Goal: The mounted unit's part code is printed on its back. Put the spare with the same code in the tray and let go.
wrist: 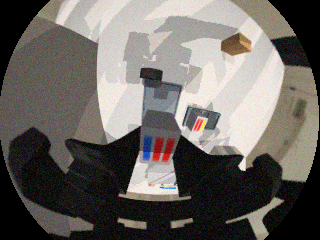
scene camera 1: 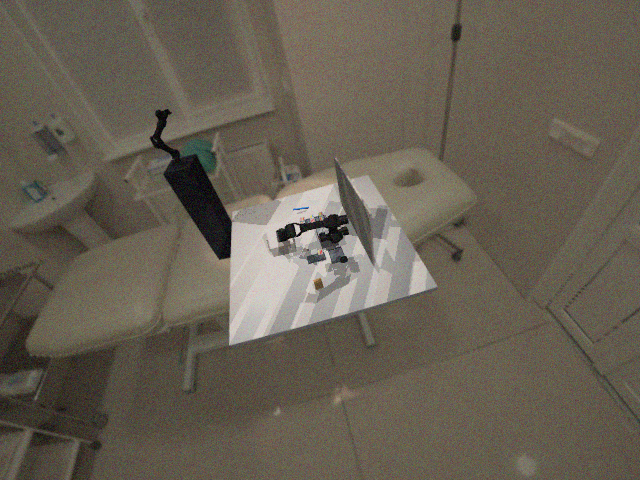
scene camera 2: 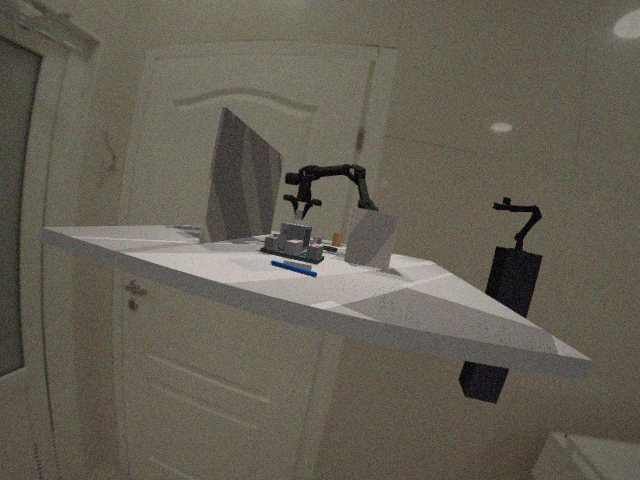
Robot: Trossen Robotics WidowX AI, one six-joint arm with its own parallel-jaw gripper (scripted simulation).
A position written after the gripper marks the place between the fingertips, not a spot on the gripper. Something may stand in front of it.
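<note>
Gripper [wrist: 157, 129] visible. Tall grey panel [scene camera 2: 245, 172], [wrist: 57, 93], [scene camera 1: 360, 216].
</note>
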